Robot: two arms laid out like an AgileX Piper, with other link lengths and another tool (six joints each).
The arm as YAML. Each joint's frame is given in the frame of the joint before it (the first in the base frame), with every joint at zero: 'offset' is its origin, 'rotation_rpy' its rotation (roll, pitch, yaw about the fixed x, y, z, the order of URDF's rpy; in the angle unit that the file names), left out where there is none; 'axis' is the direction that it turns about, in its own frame. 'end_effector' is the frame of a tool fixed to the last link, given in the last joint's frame.
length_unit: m
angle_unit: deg
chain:
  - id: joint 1
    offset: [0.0, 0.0, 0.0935]
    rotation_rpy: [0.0, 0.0, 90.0]
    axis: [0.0, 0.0, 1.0]
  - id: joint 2
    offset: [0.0, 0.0, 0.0]
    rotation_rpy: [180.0, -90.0, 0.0]
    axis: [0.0, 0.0, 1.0]
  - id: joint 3
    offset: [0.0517, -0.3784, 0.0]
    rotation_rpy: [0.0, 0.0, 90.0]
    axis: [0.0, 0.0, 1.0]
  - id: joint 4
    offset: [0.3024, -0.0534, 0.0]
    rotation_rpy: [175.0, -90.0, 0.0]
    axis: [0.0, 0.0, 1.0]
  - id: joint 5
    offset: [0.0, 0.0, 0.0]
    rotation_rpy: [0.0, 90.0, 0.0]
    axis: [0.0, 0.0, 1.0]
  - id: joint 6
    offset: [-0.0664, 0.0, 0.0]
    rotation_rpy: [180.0, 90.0, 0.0]
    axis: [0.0, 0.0, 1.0]
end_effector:
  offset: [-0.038, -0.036, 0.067]
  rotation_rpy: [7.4, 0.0, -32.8]
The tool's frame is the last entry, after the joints.
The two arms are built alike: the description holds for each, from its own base.
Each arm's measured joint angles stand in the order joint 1, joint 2, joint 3, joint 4, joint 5, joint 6.
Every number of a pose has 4 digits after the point. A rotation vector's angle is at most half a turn.
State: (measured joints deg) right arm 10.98 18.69 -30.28 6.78 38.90 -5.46; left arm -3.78 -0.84 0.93 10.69 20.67 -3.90
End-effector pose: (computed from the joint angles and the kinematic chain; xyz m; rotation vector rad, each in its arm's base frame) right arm 0.0672 0.0618 0.3610 -1.9034 0.7021 -1.1815; left arm 0.0628 0.0386 0.1962 -1.6746 0.9998 -1.3851
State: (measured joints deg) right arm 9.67 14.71 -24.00 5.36 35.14 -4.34; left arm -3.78 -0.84 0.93 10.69 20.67 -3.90
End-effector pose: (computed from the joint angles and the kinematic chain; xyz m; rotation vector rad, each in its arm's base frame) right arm 0.0638 0.0566 0.3284 -1.8789 0.7337 -1.2291; left arm 0.0628 0.0386 0.1962 -1.6746 0.9998 -1.3851
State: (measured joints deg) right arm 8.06 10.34 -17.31 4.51 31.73 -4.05; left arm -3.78 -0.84 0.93 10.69 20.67 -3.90
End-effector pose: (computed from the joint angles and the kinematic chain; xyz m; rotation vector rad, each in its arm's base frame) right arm 0.0600 0.0526 0.2914 -1.8626 0.7595 -1.2730; left arm 0.0628 0.0386 0.1962 -1.6746 0.9998 -1.3851
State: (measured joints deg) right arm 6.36 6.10 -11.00 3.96 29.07 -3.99; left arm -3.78 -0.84 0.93 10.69 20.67 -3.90
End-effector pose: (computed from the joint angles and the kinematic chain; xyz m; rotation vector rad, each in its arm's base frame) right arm 0.0573 0.0494 0.2546 -1.8533 0.7863 -1.3081; left arm 0.0628 0.0386 0.1962 -1.6746 0.9998 -1.3851
